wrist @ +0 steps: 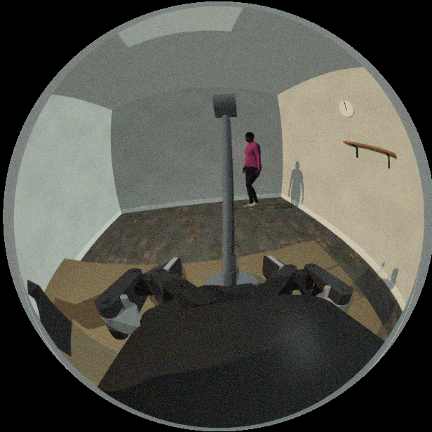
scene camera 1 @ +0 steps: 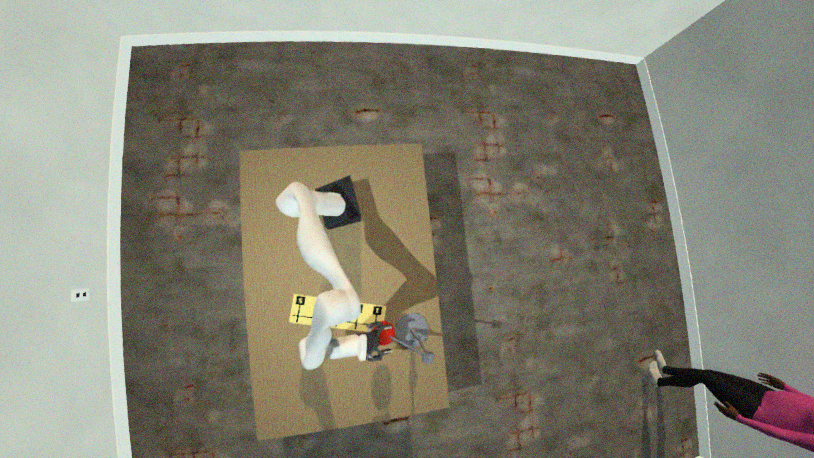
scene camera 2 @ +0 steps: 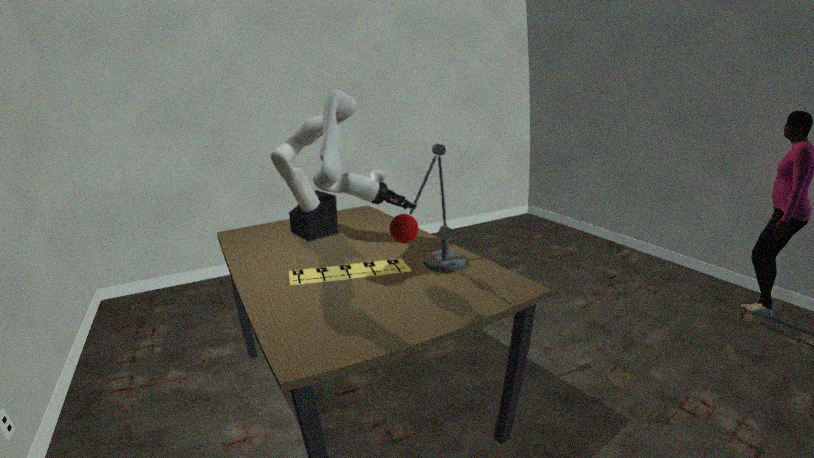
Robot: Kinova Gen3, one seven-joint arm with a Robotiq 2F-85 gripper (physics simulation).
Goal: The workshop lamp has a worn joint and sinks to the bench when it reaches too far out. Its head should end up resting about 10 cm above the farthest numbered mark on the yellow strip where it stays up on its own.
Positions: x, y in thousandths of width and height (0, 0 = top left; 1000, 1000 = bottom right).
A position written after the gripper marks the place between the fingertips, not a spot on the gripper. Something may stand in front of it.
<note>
In view: the gripper (wrist: 515, 617), a lamp rod (scene camera 2: 496, 499), a yellow strip (scene camera 2: 421, 595) and a round grey lamp base (scene camera 1: 504, 704).
The yellow strip is seen too in scene camera 1 (scene camera 1: 455, 684).
</note>
